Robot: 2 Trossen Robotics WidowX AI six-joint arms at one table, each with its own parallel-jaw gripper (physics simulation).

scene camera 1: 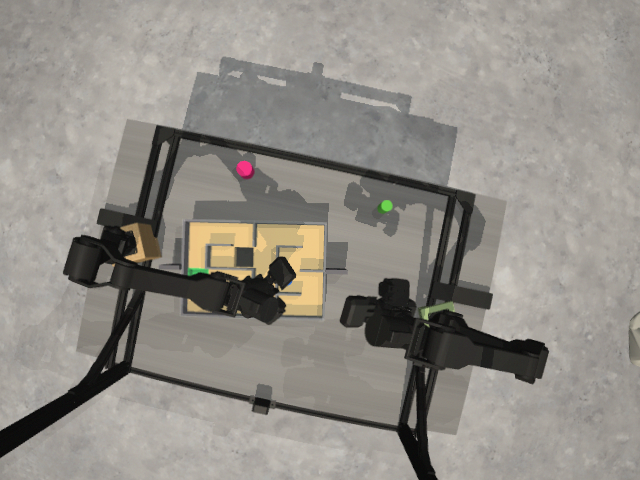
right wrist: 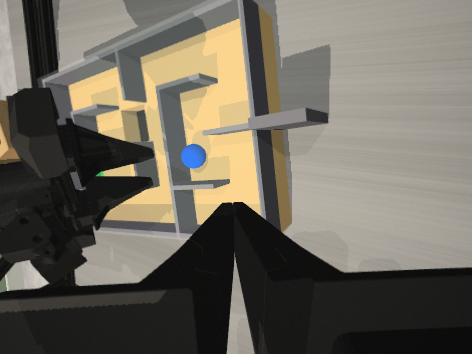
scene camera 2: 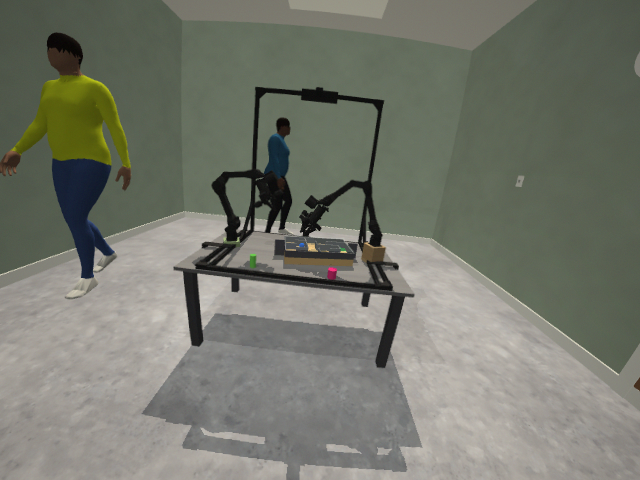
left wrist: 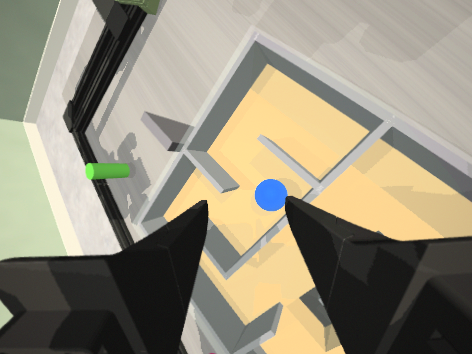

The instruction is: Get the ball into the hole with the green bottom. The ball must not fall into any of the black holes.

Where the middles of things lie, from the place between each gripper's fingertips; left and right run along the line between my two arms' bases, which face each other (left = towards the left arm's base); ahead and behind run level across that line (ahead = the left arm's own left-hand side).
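The tan maze board [scene camera 1: 240, 248] is 80 mm below my left hand, and it's 100 mm to the left of that hand and 10 mm ahead of it.
As for my right gripper, it's 21 cm above the tan maze board, 27 cm to the right of it and 1 cm past it.
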